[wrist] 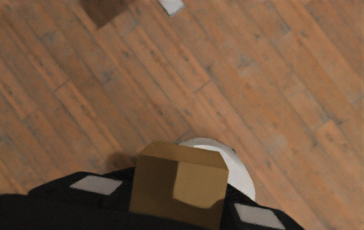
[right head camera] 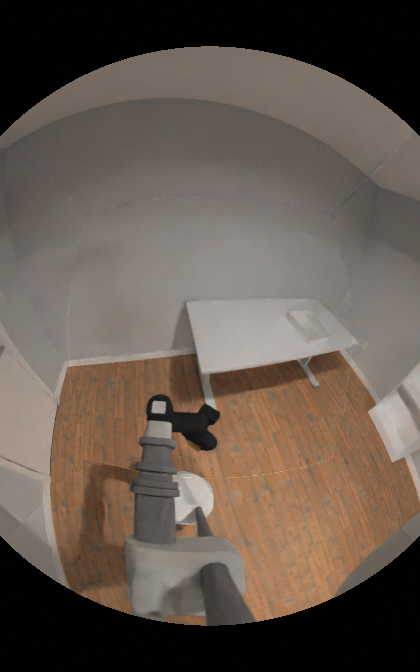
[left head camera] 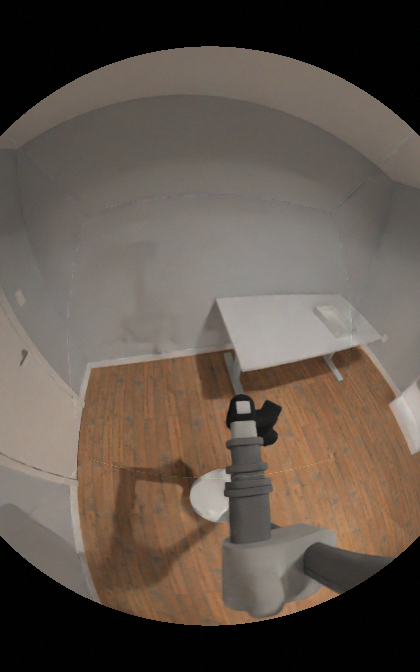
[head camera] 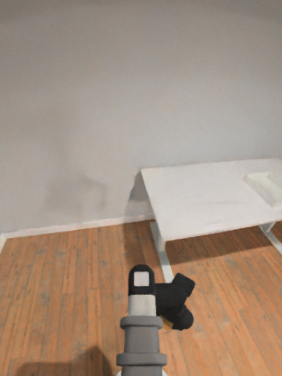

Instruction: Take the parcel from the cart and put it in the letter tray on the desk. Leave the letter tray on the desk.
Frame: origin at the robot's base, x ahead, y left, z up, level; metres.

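Where they show: gripper, between the fingertips: [wrist: 180, 186] [head camera: 166, 320].
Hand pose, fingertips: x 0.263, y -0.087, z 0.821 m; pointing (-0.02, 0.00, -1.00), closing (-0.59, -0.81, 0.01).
Observation:
Things, the pixels of their centre, and the offset from my fingertips. Level surfaces: height alone.
- brown box-shaped parcel, middle of its body: [wrist: 178, 194] [head camera: 168, 317] dz +0.024, dx +0.003, dy -0.002 m
- white desk, height of its surface: dz -0.129 m
- pale letter tray, middle of its body: [head camera: 270, 187] dz -0.096, dx +0.872, dy -0.935 m
My gripper [head camera: 184, 302] [left head camera: 272, 422] [right head camera: 210, 428] [wrist: 180, 186] is shut on the brown box-shaped parcel [wrist: 155, 180] [right head camera: 193, 445], which sits between the two fingers above the wooden floor. The white desk [head camera: 200, 200] [left head camera: 270, 330] [right head camera: 240, 332] stands against the far wall, beyond the gripper and to its right. The pale letter tray [head camera: 272, 185] [left head camera: 334, 321] [right head camera: 310, 327] lies on the right part of the desk top, and no parcel shows in it. The gripper is short of the desk's front edge. The cart does not show in these views.
The desk's left foot [head camera: 166, 267] [left head camera: 234, 375] [right head camera: 208, 392] reaches forward on the floor near the gripper. A white shelf unit [left head camera: 406, 417] [right head camera: 382, 432] is at the right. A door [left head camera: 25, 400] is at the left. A round white disc [left head camera: 206, 495] [right head camera: 197, 500] is low beneath the arm.

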